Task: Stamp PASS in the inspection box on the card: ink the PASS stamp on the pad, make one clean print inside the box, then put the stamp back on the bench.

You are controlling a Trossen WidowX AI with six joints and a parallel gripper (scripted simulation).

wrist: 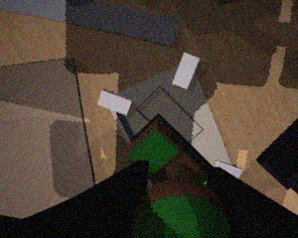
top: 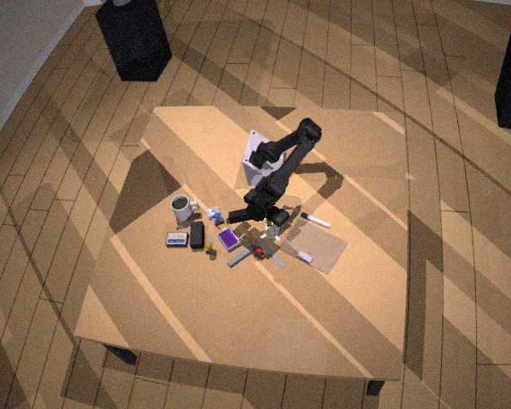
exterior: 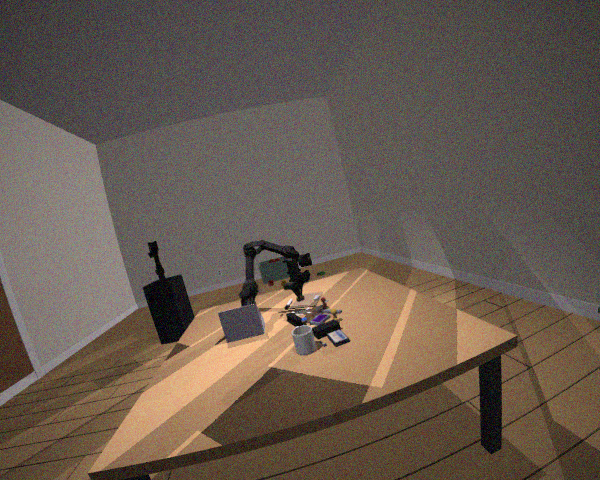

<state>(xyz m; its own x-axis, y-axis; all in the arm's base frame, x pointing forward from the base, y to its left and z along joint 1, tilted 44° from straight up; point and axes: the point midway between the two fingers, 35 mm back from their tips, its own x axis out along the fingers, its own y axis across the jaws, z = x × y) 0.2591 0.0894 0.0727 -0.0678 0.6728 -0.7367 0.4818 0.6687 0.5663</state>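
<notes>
Now: the white card 20 mm behind my gripper tip, 10 mm to the left of it and 100 mm below it. Also, from my gripper tip: purple ink pad: 70 mm ahead, 160 mm to the right, 90 mm below; then green-handled PASS stamp: right at my gripper tip; then red-knobbed stamp: 120 mm ahead, 10 mm to the right, 70 mm below.
</notes>
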